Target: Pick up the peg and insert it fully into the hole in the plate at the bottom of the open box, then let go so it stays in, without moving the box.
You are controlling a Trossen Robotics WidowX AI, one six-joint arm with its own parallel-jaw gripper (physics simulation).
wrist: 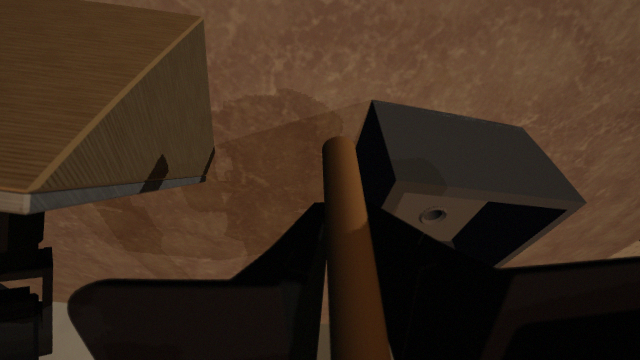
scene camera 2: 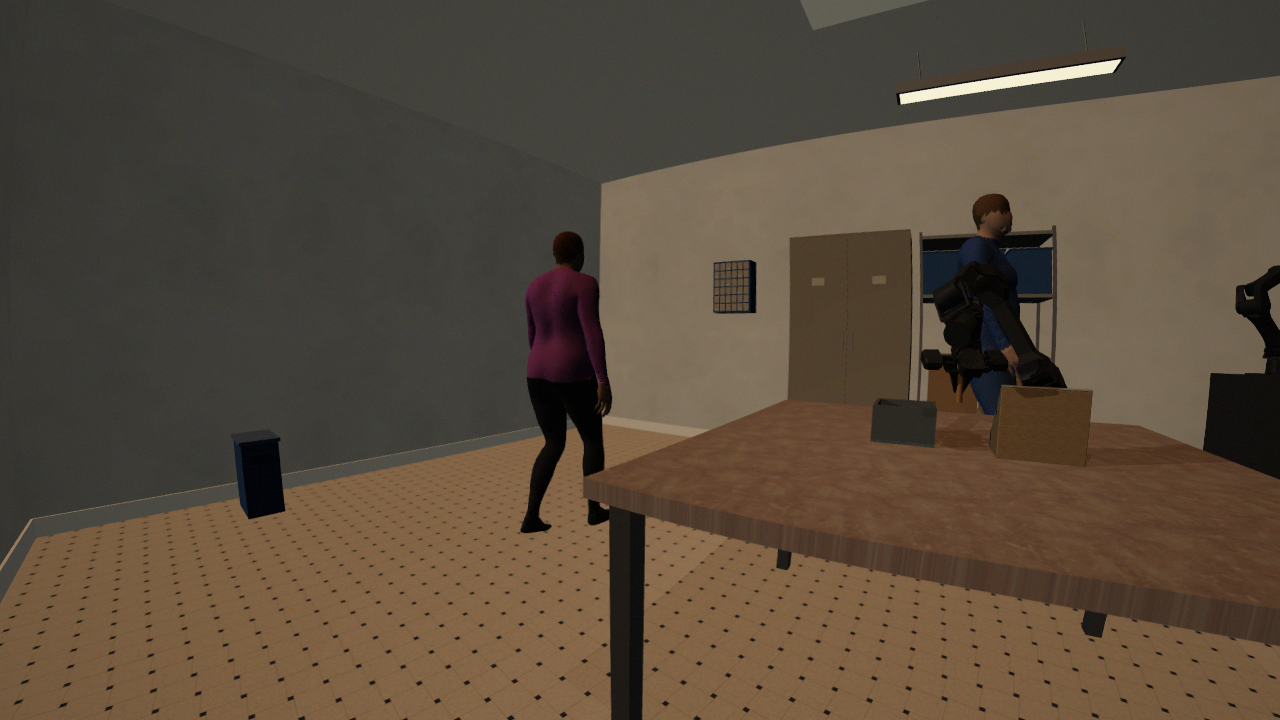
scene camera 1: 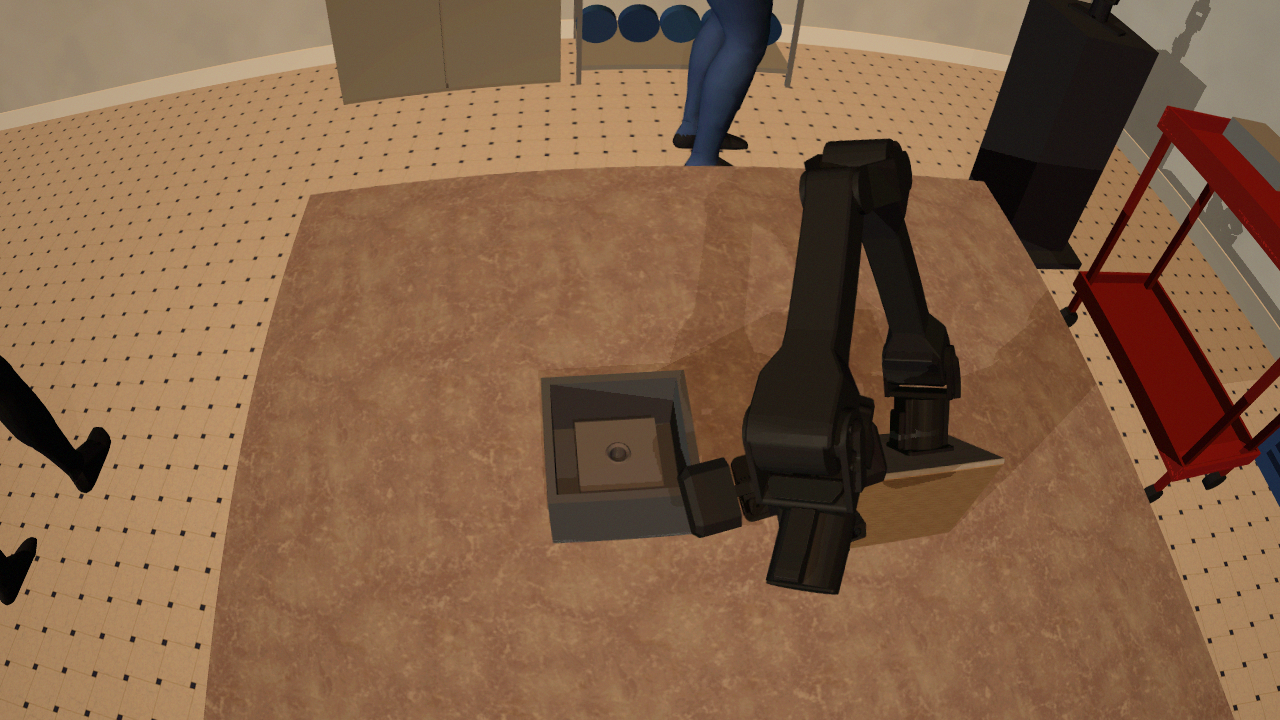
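Pixels of known places: gripper, fingertip midpoint: (wrist: 341,212) (scene camera 2: 958,391); arm's base, link origin: (scene camera 2: 1048,413) (scene camera 1: 919,447).
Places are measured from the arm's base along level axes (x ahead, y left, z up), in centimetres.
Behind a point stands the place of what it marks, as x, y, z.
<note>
The orange-brown peg (wrist: 347,240) {21.0, 6.5, 6.7} is clamped between the dark fingers of my gripper (wrist: 341,212) {21.4, 4.6, 4.2} (scene camera 2: 960,383) {21.4, 4.6, 4.2}. Its free end sticks out beyond the fingertips in the wrist view. In scene camera 2 the gripper points down above table height, left of the wooden block. In scene camera 1 the arm hides the fingers and the peg. The open grey box (scene camera 1: 617,523) {34.7, 1.8, -6.1} (scene camera 2: 905,425) {33.3, 1.8, -5.4} (wrist: 450,145) {31.4, 1.9, -5.3} stands upright on the table, left of the arm in scene camera 1. The tan plate (scene camera 1: 595,470) {36.5, -4.2, -4.7} (wrist: 462,212) {36.7, -5.4, -4.7} lies at its bottom, with the round hole (scene camera 1: 617,453) {33.7, -7.0, -6.1} (wrist: 433,215) {34.3, -6.8, -5.2} near its middle. The peg is outside the box.
A wooden block (scene camera 1: 930,510) {-0.5, 6.9, -2.8} (scene camera 2: 1042,425) {2.8, 6.8, -2.0} (wrist: 172,110) {11.9, 3.2, -3.3} stands right of the box, with the arm's base on it. Both stand on the brown table (scene camera 1: 429,313) {57.6, -34.2, -10.5} (scene camera 2: 895,501) {33.5, 46.9, -10.5} (wrist: 425,60) {29.1, 6.1, -10.4}. A person in blue (scene camera 1: 729,62) (scene camera 2: 984,259) stands behind the table. A red cart (scene camera 1: 1154,358) stands at the right.
</note>
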